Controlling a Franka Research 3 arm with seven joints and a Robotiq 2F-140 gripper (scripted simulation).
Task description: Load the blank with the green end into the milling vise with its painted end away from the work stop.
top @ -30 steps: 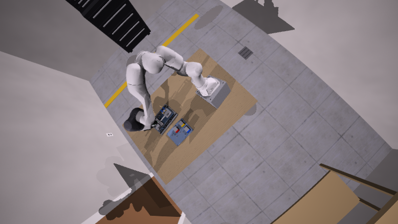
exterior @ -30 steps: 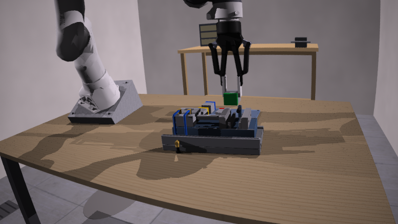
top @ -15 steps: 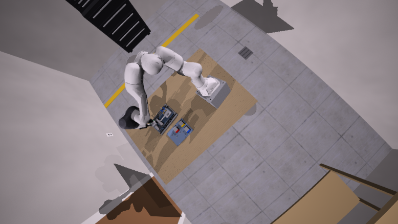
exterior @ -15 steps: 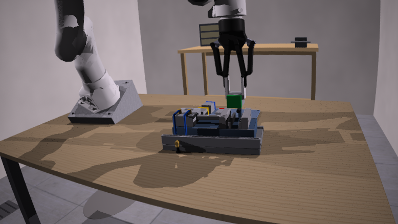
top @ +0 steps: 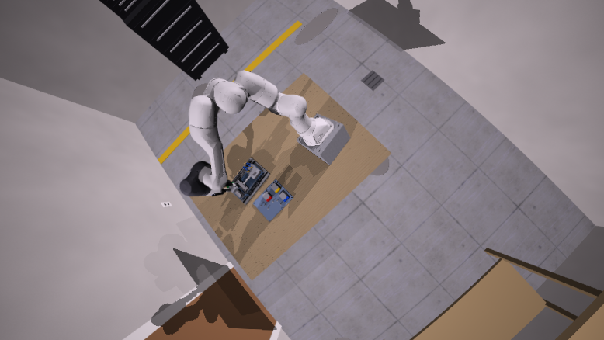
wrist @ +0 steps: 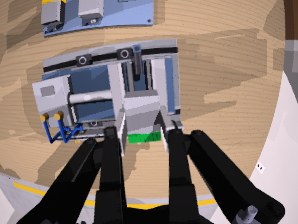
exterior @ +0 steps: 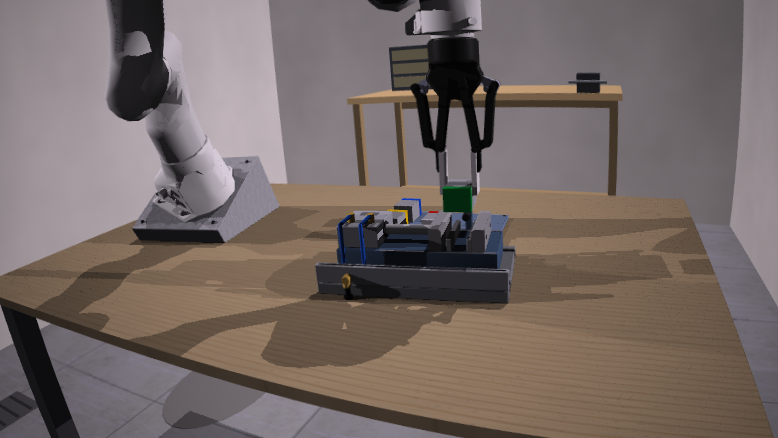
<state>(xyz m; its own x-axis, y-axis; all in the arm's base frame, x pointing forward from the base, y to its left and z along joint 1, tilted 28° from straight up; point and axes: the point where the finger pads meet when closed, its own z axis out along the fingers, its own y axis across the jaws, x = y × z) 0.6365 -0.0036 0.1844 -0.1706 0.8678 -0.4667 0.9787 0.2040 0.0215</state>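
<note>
The fixed jaw is 100 mm below my hand, 30 mm to the left of it and 30 mm ahead of it. From my hand the other things lie so: work stop rod (90 mm below, 70 mm to the left, 10 mm behind); green-ended blank (40 mm below); milling vise (140 mm below, 70 mm behind, 10 mm to the left).
</note>
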